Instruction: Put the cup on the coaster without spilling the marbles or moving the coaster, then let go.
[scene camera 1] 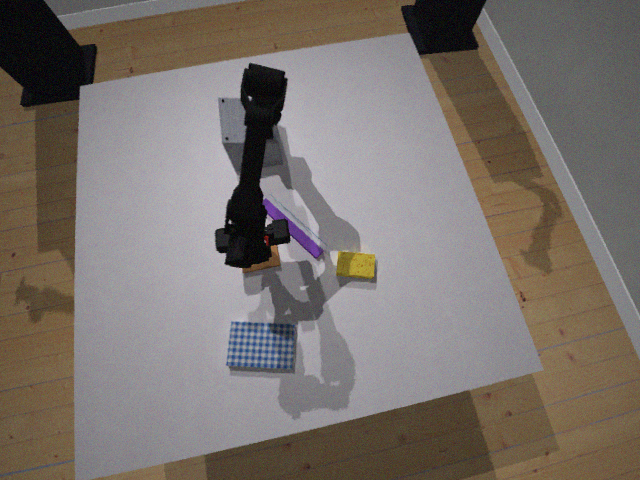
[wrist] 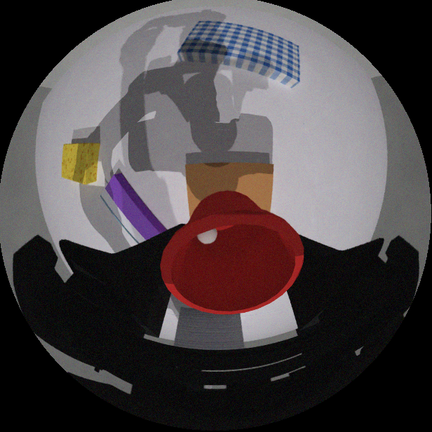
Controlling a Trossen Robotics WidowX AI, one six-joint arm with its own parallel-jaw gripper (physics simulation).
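Note:
The red cup (scene camera 1: 267, 240) (wrist: 232, 270) is held between the fingers of my gripper (scene camera 1: 252, 237) (wrist: 228, 230), which is shut on it. In the wrist view the cup's open mouth faces the camera, and a pale marble (wrist: 206, 235) shows inside near the rim. The orange-brown square coaster (scene camera 1: 269, 259) (wrist: 256, 186) lies flat, partly hidden behind the cup in the wrist view and under the gripper in the scene view. The cup overlaps the coaster's near part in the wrist view; the gap between them cannot be told.
A long purple slab (scene camera 1: 305, 241) (wrist: 136, 209) with a pale side lies diagonally close to the gripper and coaster. A yellow sponge (scene camera 1: 356, 265) (wrist: 80, 163) is farther to that side. A blue-checked cloth block (scene camera 1: 262, 345) (wrist: 242, 44) lies beyond the coaster. The grey base (scene camera 1: 232, 121) stands behind.

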